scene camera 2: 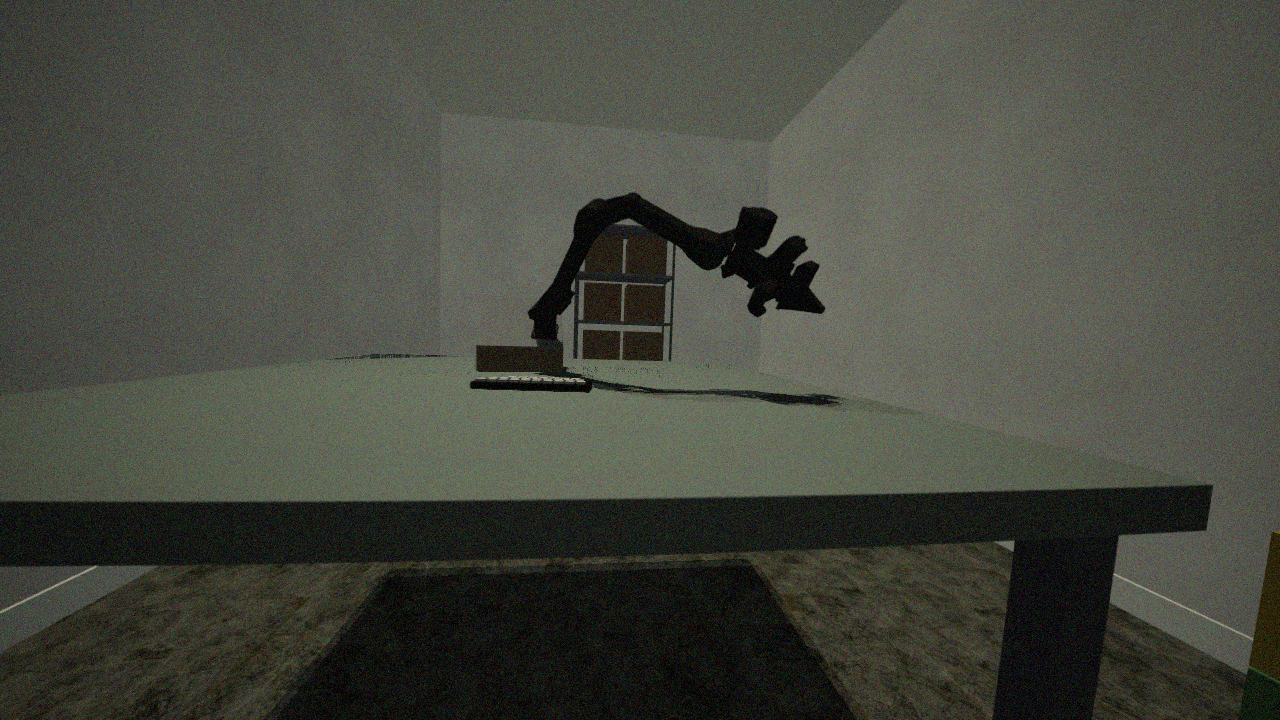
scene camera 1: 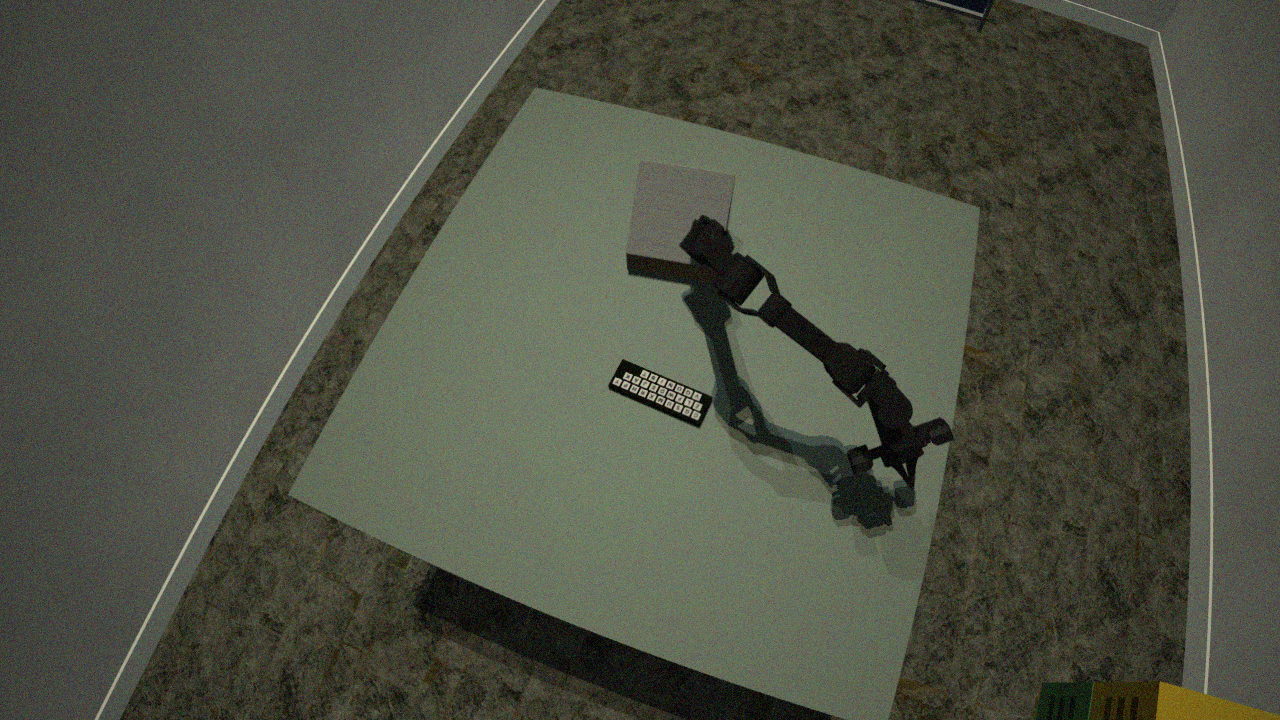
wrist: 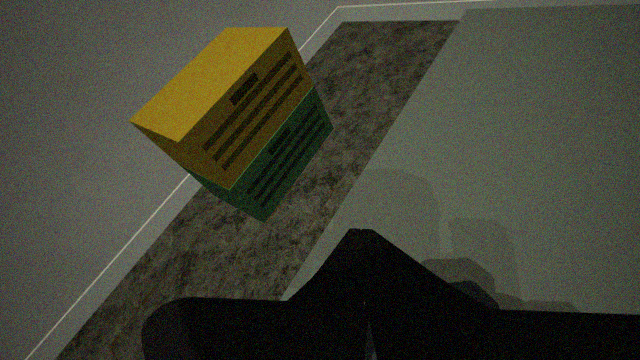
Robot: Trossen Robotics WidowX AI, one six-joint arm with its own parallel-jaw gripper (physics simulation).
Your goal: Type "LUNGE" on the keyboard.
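Seen in the pictures: gripper, fingertip midpoint: (scene camera 2: 823, 311) (scene camera 1: 911, 486) (wrist: 359, 240); arm's base, link origin: (scene camera 2: 544, 331) (scene camera 1: 703, 237).
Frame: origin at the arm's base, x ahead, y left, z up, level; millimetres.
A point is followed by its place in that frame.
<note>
A small black keyboard (scene camera 1: 660, 393) {x 349, y 48, z -86 mm} (scene camera 2: 530, 385) {x 378, y 46, z -95 mm} with rows of white keys lies flat on the pale green table (scene camera 1: 501, 358) {x 408, y -309, z -104 mm} (scene camera 2: 358, 447) {x 738, y -27, z -104 mm}. The letters on its keys are too small to read surely. It does not show in the wrist view. My gripper (scene camera 1: 912, 484) {x 394, y 565, z 55 mm} (scene camera 2: 822, 310) {x 394, y 565, z 55 mm} (wrist: 359, 240) {x 394, y 565, z 55 mm} is shut and empty. It hangs high above the table, well to the right of the keyboard in both scene views, near the table's right edge in scene camera 1. Its fingertips meet in a dark wedge in the wrist view.
A flat box-shaped block (scene camera 1: 677, 210) {x -24, y -74, z 31 mm} (scene camera 2: 510, 358) {x 63, y -74, z -72 mm} sits by the arm's base, behind the keyboard. A shelf unit (scene camera 2: 623, 278) with brown boxes stands against the far wall. A yellow crate (wrist: 215, 85) (scene camera 1: 1208, 702) above a green crate (wrist: 285, 160) (scene camera 1: 1065, 701) stands beyond the table's edge.
</note>
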